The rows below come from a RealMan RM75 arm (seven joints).
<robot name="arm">
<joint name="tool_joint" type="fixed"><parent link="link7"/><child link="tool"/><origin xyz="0 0 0" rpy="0 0 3.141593"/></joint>
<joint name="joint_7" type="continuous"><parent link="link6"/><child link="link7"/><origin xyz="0 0.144 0" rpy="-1.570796 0 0"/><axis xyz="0 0 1"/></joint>
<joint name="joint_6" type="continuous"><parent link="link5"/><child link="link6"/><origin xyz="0 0 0" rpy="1.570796 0 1.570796"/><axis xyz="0 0 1"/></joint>
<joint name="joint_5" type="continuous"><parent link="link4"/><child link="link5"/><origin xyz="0.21 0 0" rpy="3.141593 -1.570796 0"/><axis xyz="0 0 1"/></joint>
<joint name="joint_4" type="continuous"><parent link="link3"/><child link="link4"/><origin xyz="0 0 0" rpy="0 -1.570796 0"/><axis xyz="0 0 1"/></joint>
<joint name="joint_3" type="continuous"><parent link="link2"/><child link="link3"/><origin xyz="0.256 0 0" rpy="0 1.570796 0"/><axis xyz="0 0 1"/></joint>
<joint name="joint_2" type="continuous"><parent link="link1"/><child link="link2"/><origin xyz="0 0 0" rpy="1.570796 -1.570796 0"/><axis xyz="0 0 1"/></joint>
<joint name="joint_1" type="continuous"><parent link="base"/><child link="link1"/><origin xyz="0 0 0.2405" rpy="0 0 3.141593"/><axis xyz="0 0 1"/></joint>
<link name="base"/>
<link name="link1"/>
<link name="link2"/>
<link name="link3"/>
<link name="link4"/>
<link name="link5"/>
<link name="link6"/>
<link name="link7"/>
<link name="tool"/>
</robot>
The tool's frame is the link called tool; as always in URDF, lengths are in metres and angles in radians. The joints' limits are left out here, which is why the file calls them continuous.
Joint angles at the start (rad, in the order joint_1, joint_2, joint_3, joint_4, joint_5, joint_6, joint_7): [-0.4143 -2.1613 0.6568 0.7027 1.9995 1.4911 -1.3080]
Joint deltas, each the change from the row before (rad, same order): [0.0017 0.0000 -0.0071 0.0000 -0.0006 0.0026 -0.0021]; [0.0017 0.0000 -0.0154 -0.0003 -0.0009 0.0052 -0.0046]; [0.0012 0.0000 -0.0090 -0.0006 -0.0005 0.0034 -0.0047]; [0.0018 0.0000 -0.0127 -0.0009 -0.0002 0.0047 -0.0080]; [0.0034 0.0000 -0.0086 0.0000 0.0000 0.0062 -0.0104]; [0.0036 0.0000 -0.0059 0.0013 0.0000 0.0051 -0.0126]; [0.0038 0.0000 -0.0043 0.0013 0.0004 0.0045 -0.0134]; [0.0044 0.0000 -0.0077 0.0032 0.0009 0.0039 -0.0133]
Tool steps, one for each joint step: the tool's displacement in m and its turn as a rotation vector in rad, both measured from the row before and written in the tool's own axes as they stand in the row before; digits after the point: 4 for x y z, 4 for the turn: [-0.0002 -0.0003 -0.0013 0.0040 0.0049 -0.0059]; [0.0001 -0.0007 -0.0023 0.0077 0.0106 -0.0113]; [-0.0001 -0.0003 -0.0014 0.0041 0.0063 -0.0091]; [-0.0002 -0.0004 -0.0019 0.0057 0.0083 -0.0143]; [-0.0007 0.0002 -0.0019 0.0023 0.0058 -0.0158]; [-0.0006 0.0002 -0.0018 0.0020 0.0039 -0.0161]; [-0.0008 0.0003 -0.0016 0.0014 0.0024 -0.0165]; [-0.0006 -0.0003 -0.0024 0.0055 0.0037 -0.0161]
